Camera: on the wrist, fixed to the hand. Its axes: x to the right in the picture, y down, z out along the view.
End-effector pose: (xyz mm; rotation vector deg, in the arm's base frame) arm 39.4 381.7 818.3 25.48 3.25 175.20
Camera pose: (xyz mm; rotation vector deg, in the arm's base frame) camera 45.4 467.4 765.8 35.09 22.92 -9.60
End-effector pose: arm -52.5 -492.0 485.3 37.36 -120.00 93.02
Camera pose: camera 13.8 -464.2 555.7 138.59 31.05 -34.06
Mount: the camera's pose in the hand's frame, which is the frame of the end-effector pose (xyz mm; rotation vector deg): -15.8 -88.1 -46.1 -12.25 57.16 168.96
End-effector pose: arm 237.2 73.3 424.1 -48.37 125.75 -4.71
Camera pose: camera 261.5 5.0 493.9 -123.05 -69.28 -48.93
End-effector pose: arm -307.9 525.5 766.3 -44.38 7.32 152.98
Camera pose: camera -240.5 594.3 736.8 32.25 -29.59 -11.06
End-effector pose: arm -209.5 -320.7 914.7 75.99 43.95 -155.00
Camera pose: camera -186.7 -225.8 939.4 63.89 -41.67 19.80
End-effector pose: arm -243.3 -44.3 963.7 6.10 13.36 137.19
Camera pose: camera -180.1 2.7 900.9 27.92 -1.54 -43.65
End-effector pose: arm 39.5 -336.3 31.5 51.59 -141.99 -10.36
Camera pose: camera 122.6 -392.5 40.2 -124.59 -34.87 40.38
